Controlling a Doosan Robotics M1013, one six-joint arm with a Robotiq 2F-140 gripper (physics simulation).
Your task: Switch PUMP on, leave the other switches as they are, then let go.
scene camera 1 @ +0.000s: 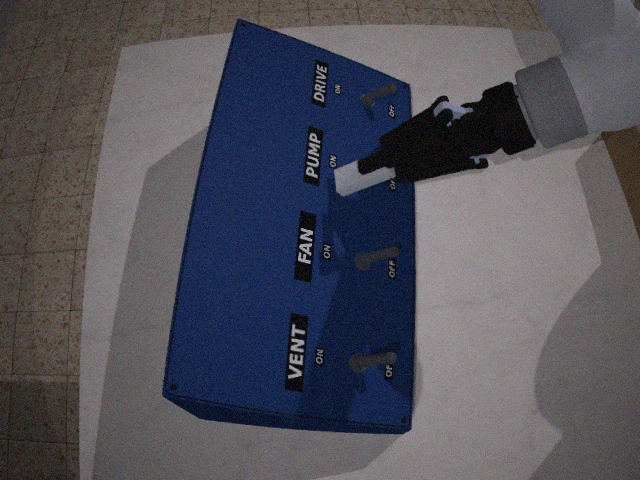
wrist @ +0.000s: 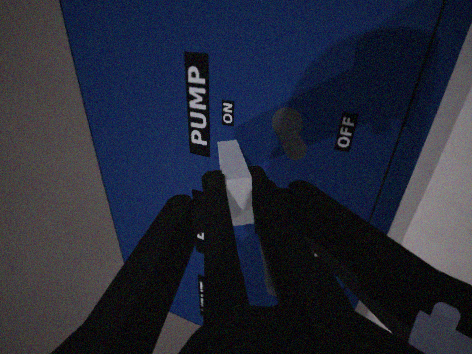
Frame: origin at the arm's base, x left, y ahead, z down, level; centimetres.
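Where they show: gripper, fingertip midpoint: (scene camera 1: 338, 183) (wrist: 228, 158).
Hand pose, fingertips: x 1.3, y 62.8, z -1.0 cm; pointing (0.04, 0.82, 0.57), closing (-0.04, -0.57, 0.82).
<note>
Things, the pixels of their centre, and the offset from my fingertips. "pt": a spot on its surface instead. Level surfaces: height alone.
- PUMP switch at a spot on its surface: (wrist: 290, 132) pt dx -3.5, dy -5.9, dz +0.0 cm
- DRIVE switch at a spot on its surface: (scene camera 1: 378, 96) pt dx -14.4, dy -6.0, dz +0.8 cm
- FAN switch at a spot on its surface: (scene camera 1: 378, 256) pt dx +9.4, dy -4.0, dz +0.2 cm
- VENT switch at a spot on its surface: (scene camera 1: 373, 360) pt dx +21.1, dy -2.9, dz +0.2 cm
- PUMP label at the middle of its body: (wrist: 198, 108) (scene camera 1: 313, 154) dx -3.7, dy +2.8, dz -0.6 cm
- sloped blue panel at the middle of its body: (wrist: 244, 153) (scene camera 1: 304, 222) dx +2.2, dy +4.1, dz +5.5 cm
- pale table at its surface level: dz +11.8 cm
The PUMP switch (wrist: 290, 132) shows in the wrist view between its ON and OFF marks, its lever tip a little to the OFF side. In scene camera 1 the gripper hides it. The DRIVE switch (scene camera 1: 378, 96), FAN switch (scene camera 1: 378, 256) and VENT switch (scene camera 1: 373, 360) all lean to OFF. My gripper (scene camera 1: 340, 182) (wrist: 228, 158) is shut and empty, its pale fingertips together. In the wrist view the fingertips are on the ON side of the PUMP lever, apart from it, near the PUMP label (wrist: 199, 102). Their exact height over the panel is hard to tell.
The sloped blue panel (scene camera 1: 248, 222) (wrist: 145, 100) stands on a pale table (scene camera 1: 496, 248). The arm reaches in from the right in scene camera 1, over the panel's OFF edge. The FAN switch is below the gripper in that view, and the DRIVE switch above it.
</note>
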